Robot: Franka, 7 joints.
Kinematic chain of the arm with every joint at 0, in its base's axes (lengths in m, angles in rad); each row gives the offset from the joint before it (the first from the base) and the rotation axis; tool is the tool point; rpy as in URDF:
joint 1: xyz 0 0 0.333 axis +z
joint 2: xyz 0 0 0 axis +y
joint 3: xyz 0 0 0.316 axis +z
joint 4: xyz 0.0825 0 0 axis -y
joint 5: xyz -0.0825 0 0.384 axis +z
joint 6: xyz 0 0 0 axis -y
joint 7: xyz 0.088 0 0 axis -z
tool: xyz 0 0 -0.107 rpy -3.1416 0 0
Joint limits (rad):
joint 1: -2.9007..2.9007
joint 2: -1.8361..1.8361
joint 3: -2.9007..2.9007
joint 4: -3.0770..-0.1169
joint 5: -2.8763..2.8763
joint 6: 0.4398..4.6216
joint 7: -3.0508..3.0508
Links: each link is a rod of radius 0.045 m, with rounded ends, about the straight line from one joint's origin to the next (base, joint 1, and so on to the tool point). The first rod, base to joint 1, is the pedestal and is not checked.
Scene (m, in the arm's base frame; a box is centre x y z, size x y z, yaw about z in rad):
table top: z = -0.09
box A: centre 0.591 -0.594 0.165 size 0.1 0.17 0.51 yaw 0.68
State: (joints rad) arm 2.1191 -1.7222 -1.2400 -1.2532 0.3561 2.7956 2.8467
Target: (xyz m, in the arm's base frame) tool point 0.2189 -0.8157 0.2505
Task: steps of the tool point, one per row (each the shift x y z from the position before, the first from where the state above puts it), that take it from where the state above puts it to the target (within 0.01 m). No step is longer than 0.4 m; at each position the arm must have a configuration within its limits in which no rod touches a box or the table.
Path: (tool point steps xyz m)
1: -0.0558 0.1314 0.2578
2: -0.1614 0.1206 0.2077
3: -0.2357 0.0690 0.1268
4: 0.2107 -0.2008 -0.0960
5: 0.0634 -0.2801 -0.1769
6: -0.1110 -0.2568 -0.2276
7: -0.2448 -0.1405 -0.2400

